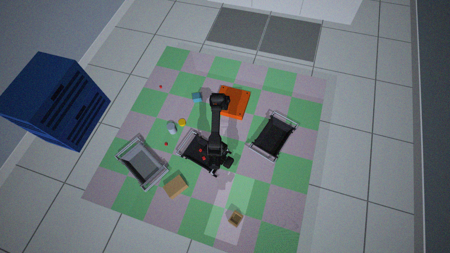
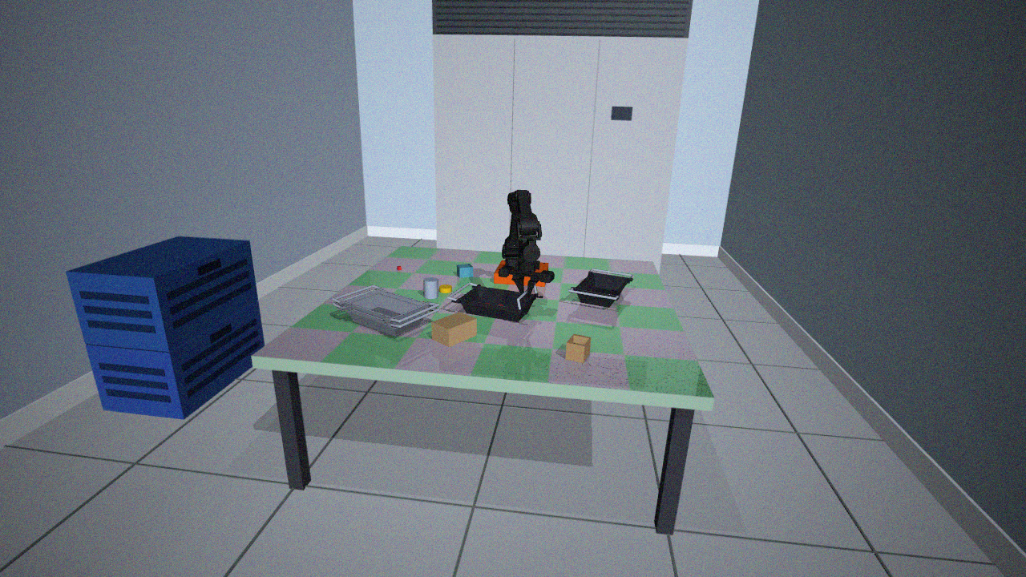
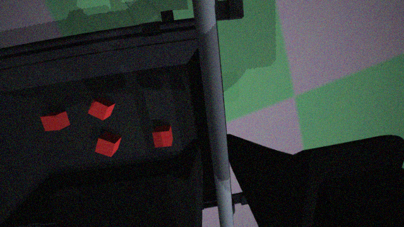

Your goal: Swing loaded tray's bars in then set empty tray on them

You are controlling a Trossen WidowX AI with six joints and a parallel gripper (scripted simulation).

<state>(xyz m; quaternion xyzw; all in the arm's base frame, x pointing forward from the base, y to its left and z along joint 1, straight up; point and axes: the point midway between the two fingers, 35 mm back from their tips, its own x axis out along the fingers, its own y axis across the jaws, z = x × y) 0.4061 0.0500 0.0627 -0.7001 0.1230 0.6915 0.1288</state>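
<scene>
Right now my gripper tip is 310 mm to the right of the black tray, 230 mm past it and 30 mm above it. From my gripper tip the other things lie so: red block: 380 mm to the right, 80 mm behind, 70 mm below; small box: 300 mm ahead, 150 mm to the left, 60 mm below; yellow disc: 310 mm to the right, 250 mm behind, 60 mm below.
</scene>
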